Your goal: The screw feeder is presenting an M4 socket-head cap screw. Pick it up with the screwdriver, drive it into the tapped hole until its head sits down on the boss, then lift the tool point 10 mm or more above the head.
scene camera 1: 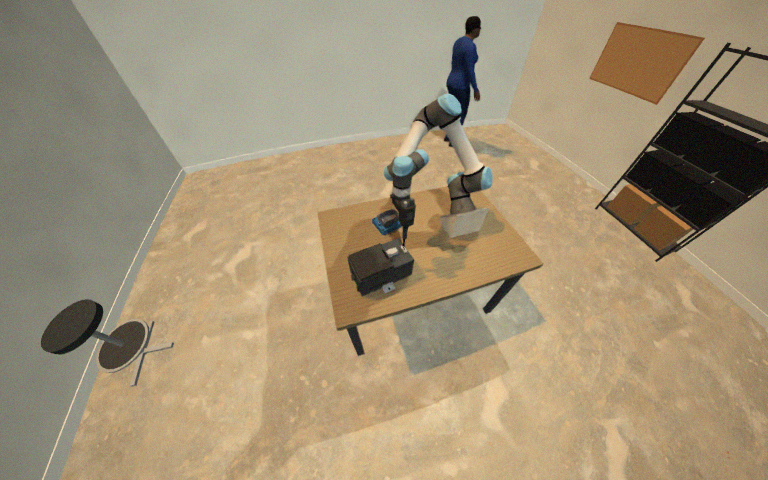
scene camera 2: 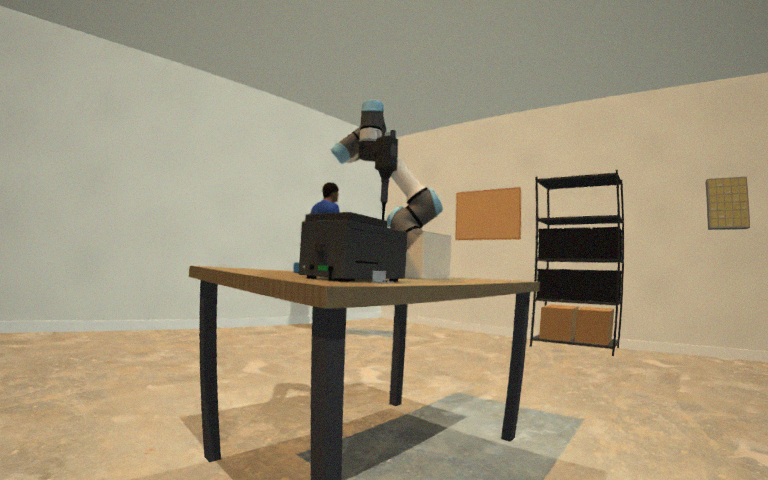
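Observation:
A black screw feeder (scene camera 2: 343, 246) is visible to me.

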